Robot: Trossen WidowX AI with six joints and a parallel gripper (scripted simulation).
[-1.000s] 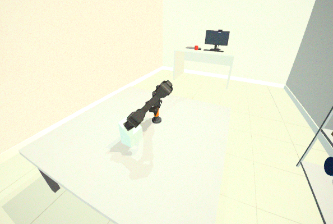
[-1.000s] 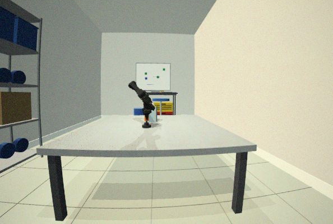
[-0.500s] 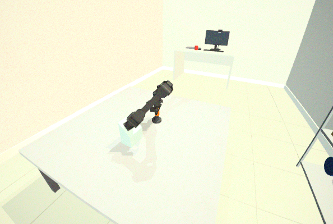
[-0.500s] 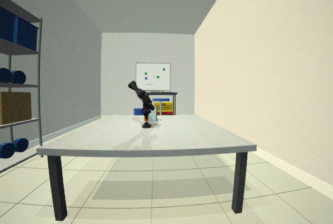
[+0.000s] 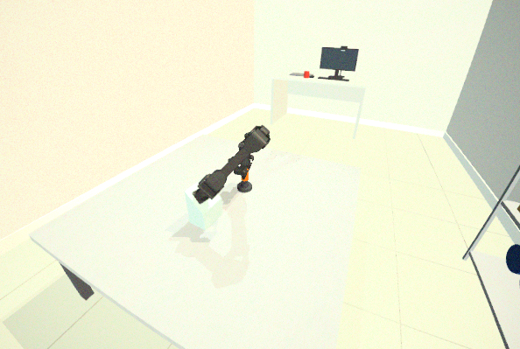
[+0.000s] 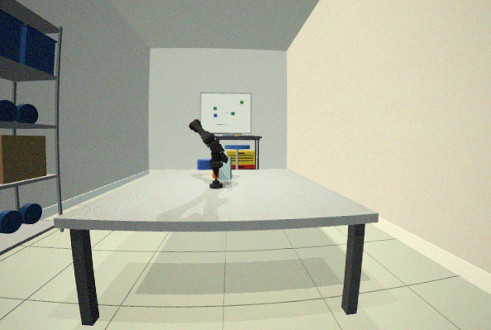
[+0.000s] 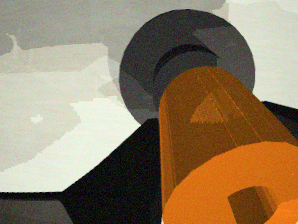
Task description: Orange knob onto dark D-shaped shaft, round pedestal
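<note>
The orange knob is 20 mm above my gripper tip. The rest, counted from my gripper tip: pedestal: 40 mm below.
</note>
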